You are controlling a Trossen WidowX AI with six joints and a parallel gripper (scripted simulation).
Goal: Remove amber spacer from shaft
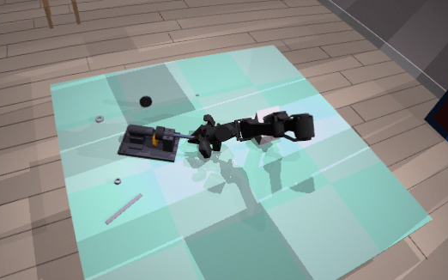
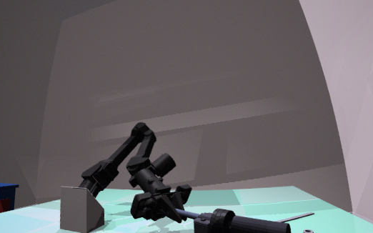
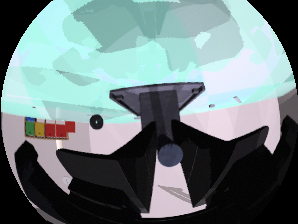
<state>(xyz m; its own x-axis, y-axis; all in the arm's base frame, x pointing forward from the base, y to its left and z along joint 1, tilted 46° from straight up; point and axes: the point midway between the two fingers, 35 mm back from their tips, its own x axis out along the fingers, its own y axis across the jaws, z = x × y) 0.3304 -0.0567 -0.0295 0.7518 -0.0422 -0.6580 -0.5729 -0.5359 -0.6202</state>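
The amber spacer is 110 mm ahead of my gripper tip, 80 mm to the right of it and 30 mm below it. From my gripper tip the other things lie so: grey bar 320 mm ahead, 140 mm to the left, 60 mm below; then shaft 40 mm ahead, 30 mm to the right, 20 mm above.
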